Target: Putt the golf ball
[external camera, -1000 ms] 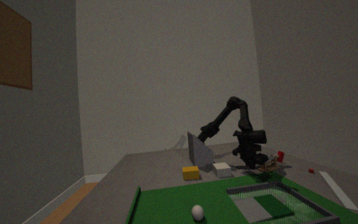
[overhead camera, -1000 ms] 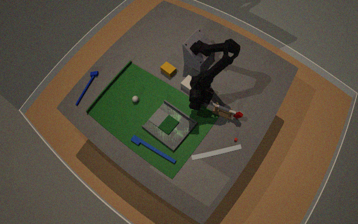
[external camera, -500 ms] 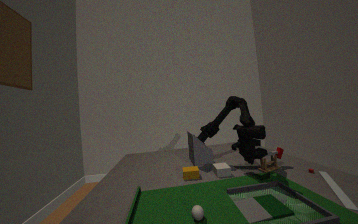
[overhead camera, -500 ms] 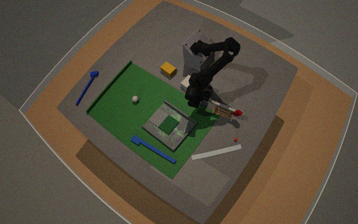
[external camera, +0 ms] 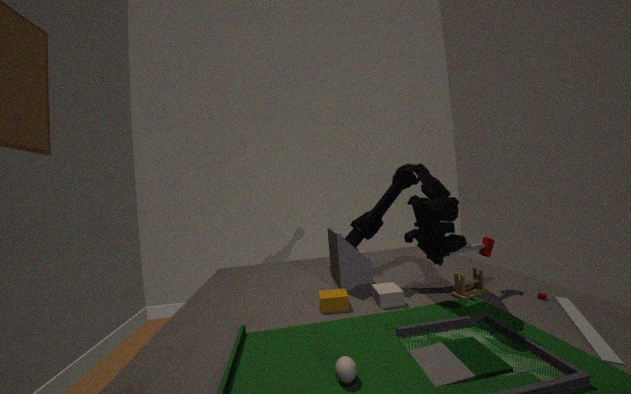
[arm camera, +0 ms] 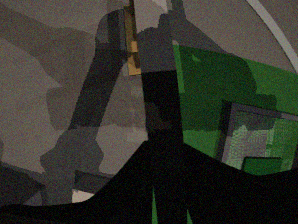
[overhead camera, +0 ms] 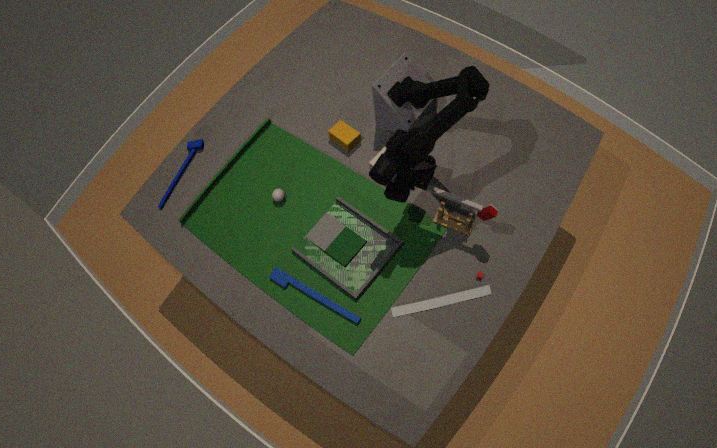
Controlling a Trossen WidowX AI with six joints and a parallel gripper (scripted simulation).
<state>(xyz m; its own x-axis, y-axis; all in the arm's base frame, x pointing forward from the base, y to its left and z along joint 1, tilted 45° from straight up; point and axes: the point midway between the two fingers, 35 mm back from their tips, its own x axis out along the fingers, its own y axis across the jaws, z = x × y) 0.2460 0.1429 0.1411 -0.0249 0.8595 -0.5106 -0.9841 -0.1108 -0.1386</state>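
My gripper tip is 320 mm to the left of the yellow block, 100 mm above it and 90 mm past it. From my gripper tip the other things lie so: red putter: 110 mm to the left, 20 mm behind, 20 mm above; then white block: 140 mm to the right, 100 mm below, 70 mm behind; then wooden stand: 130 mm to the left, 90 mm below, 20 mm behind.
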